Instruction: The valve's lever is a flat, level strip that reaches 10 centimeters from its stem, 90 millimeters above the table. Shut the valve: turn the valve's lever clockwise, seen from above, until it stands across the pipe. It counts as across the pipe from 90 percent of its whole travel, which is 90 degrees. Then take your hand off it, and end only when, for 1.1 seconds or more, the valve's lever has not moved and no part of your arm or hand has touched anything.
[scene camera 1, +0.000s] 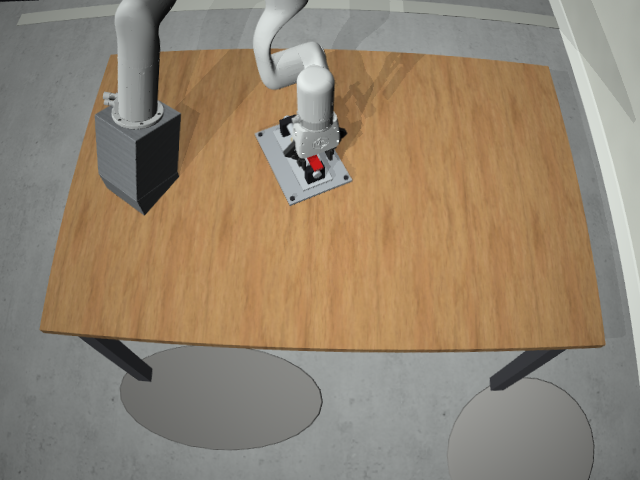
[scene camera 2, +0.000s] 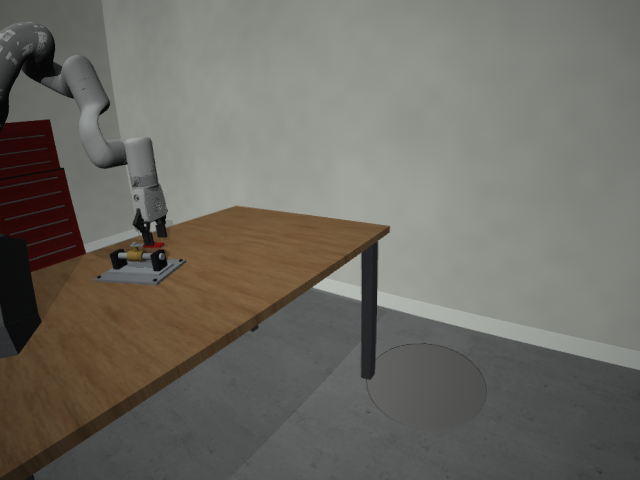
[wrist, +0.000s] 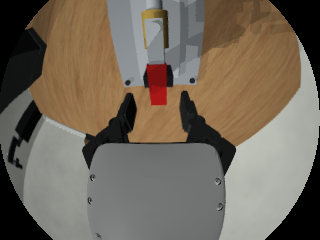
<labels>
my gripper: scene camera 1 315, 160; scene camera 2; wrist
same spot on my gripper: (wrist: 192, 123) = (scene camera 2: 155, 221)
</labels>
